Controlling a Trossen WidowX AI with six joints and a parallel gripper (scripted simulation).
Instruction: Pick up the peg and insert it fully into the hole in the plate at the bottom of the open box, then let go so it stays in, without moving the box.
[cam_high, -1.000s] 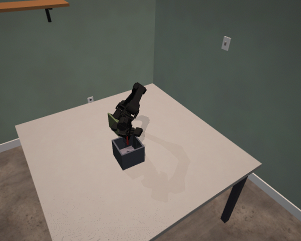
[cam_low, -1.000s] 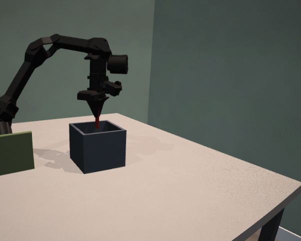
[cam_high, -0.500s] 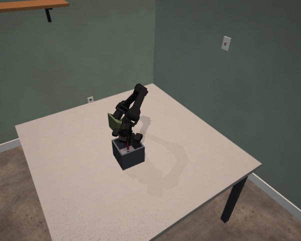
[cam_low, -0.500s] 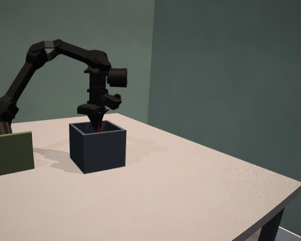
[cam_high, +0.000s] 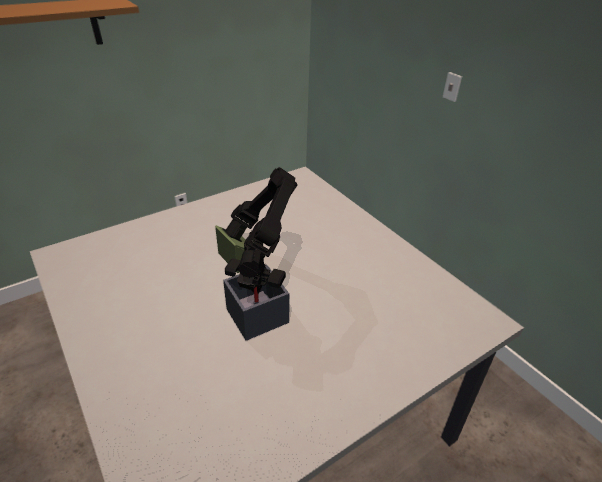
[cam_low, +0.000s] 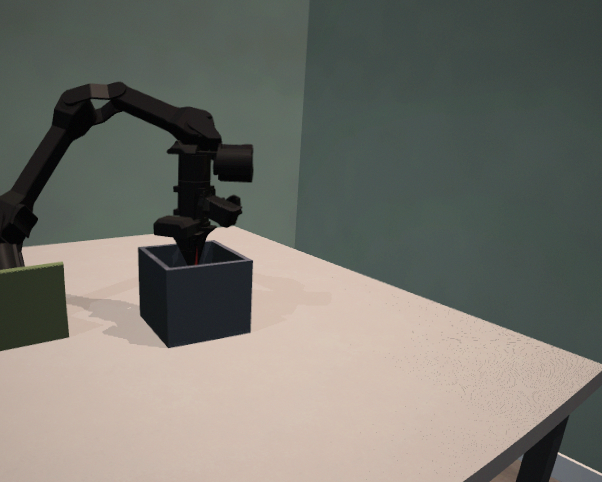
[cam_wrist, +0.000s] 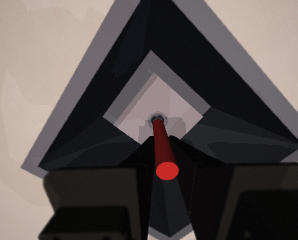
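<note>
Right now the pale grey plate is 10 cm below my hand. From my hand the other things lie so: red peg: 4 cm below.
</note>
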